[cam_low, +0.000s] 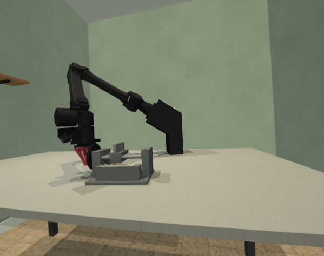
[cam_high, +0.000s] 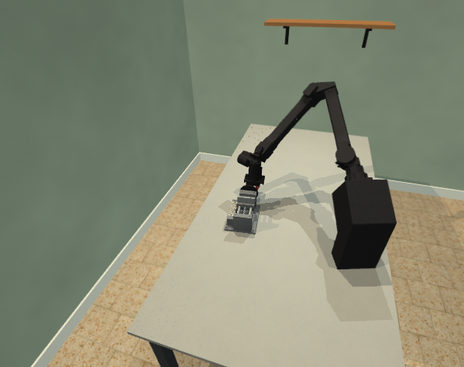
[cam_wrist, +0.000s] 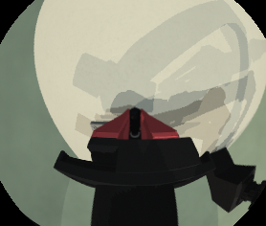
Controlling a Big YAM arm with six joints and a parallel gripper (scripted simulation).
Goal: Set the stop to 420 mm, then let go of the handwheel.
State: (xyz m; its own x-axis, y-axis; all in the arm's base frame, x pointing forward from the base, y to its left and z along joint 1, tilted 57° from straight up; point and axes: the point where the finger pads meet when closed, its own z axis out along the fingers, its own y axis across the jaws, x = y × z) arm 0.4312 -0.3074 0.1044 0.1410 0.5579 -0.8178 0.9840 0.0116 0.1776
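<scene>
The sliding stop block lies 13 cm to the left of my hand, 5 cm ahead of it and 4 cm above it.
</scene>
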